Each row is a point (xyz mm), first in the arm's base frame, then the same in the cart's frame.
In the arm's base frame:
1: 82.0 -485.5 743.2
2: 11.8 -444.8 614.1
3: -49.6 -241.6 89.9
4: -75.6 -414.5 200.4
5: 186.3 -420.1 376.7
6: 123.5 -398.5 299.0
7: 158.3 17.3 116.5
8: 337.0 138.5 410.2
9: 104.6 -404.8 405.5
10: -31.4 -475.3 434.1
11: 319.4 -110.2 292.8
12: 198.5 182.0 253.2
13: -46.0 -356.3 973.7
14: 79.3 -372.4 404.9
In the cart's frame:
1: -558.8 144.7 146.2
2: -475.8 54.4 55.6
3: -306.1 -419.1 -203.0
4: -379.5 -230.0 -243.6
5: -605.5 -198.7 -25.4
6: -539.8 -243.5 -89.6
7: -341.3 -627.2 54.7
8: -430.6 -551.4 399.9
9: -528.9 -155.4 -27.5
10: -453.2 -42.4 -103.5
11: -548.5 -487.6 159.1
12: -288.1 -637.4 265.7
13: -384.9 286.9 335.1
14: -490.1 -164.7 -17.7

